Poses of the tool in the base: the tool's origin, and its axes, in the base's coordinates. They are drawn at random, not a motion.
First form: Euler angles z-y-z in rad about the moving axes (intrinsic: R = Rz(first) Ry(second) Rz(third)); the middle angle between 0 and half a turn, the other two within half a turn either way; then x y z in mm.
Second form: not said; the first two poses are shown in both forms.
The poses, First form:
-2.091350 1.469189 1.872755 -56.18 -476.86 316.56
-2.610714 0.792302 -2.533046 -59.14 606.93 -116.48
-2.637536 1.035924 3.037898 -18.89 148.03 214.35
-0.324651 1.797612 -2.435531 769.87 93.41 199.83
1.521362 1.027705 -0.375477 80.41 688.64 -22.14
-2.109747 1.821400 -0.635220 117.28 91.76 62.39
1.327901 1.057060 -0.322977 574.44 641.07 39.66
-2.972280 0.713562 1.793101 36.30 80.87 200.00
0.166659 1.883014 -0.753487 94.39 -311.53 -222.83
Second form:
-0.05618 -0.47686 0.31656 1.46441 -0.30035 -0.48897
-0.05914 0.60693 -0.11648 -0.52530 -0.62384 1.31238
-0.01889 0.14803 0.21435 0.17296 -1.02693 0.30266
0.76987 0.09341 0.19983 -1.91253 -0.83520 -1.63760
0.08041 0.68864 -0.02214 -0.54592 0.92144 0.86975
0.11728 0.09176 0.06239 -1.97809 0.89434 2.27812
0.57444 0.64107 0.03966 -0.51237 0.97177 0.73000
0.03630 0.08087 0.20000 0.70126 -0.14482 -1.23222
0.09439 -0.31153 -0.22283 -2.01160 0.76710 -1.72056

